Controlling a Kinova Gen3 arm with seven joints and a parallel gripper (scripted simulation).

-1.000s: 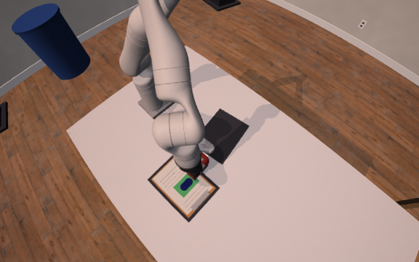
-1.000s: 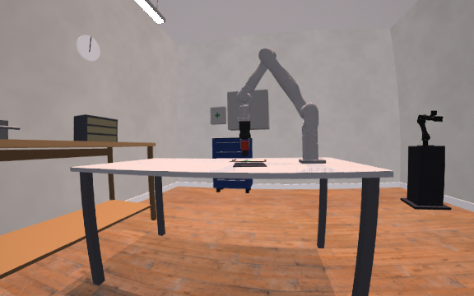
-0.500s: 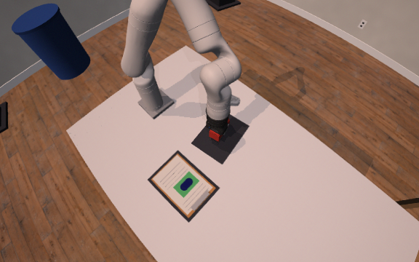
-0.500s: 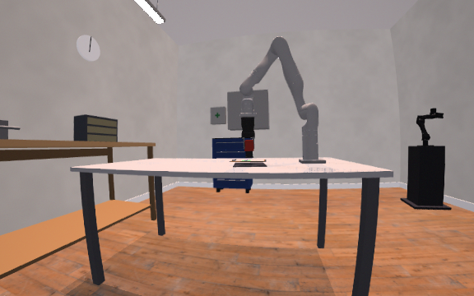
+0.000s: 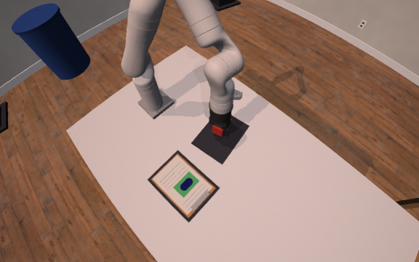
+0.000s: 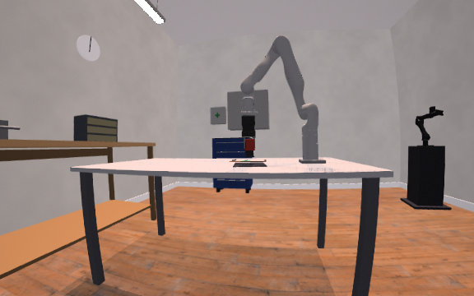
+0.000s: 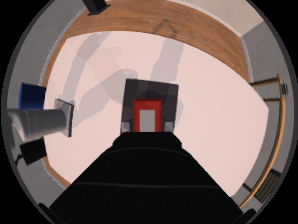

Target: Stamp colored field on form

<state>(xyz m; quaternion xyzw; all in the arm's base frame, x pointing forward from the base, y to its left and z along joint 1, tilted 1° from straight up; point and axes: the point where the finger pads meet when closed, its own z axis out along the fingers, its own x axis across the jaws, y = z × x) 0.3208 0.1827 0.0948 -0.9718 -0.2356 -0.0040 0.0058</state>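
My hand is 11 cm above the dark mat. Also, from my hand: red stamp 2 cm below; then form 11 cm ahead, 26 cm to the right, 10 cm below.
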